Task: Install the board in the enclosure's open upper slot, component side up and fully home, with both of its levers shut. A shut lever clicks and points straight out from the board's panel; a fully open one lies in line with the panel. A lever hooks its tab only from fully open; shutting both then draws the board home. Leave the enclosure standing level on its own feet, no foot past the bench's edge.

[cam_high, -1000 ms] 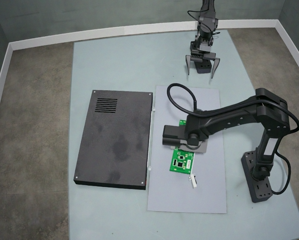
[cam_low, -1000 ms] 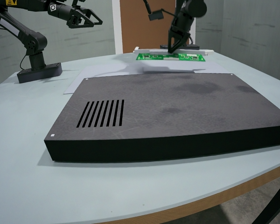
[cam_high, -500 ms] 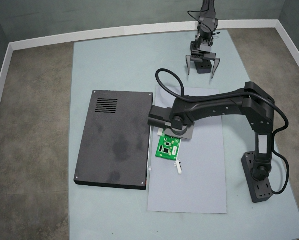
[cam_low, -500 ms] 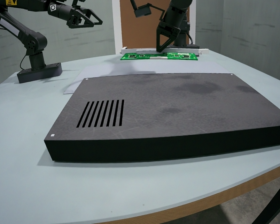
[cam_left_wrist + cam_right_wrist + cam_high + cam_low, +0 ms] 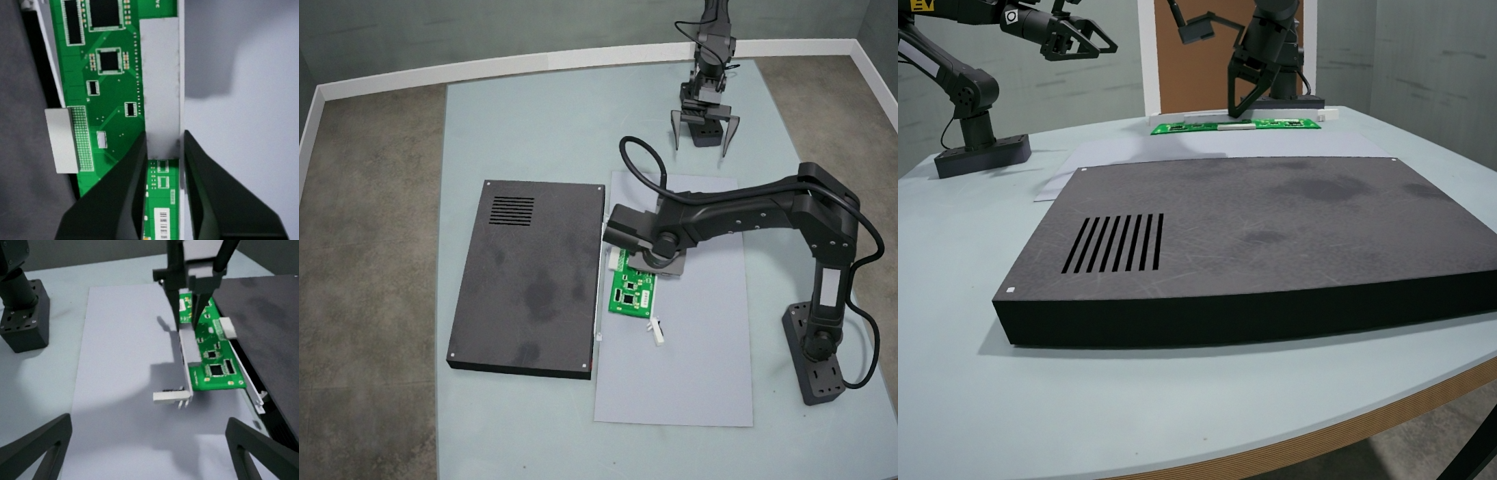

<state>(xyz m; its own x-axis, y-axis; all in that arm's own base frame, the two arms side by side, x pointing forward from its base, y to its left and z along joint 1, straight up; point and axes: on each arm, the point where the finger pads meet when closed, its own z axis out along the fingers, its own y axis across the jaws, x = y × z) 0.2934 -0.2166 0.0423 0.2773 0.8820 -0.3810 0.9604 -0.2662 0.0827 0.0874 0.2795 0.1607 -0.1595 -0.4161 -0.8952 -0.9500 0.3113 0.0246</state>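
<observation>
My left gripper is now 10 cm above the grey mat, 5 cm past it and 2 cm to the right of it. Also, from my left hand: black enclosure (21 cm ahead, 6 cm to the right, 5 cm below).
</observation>
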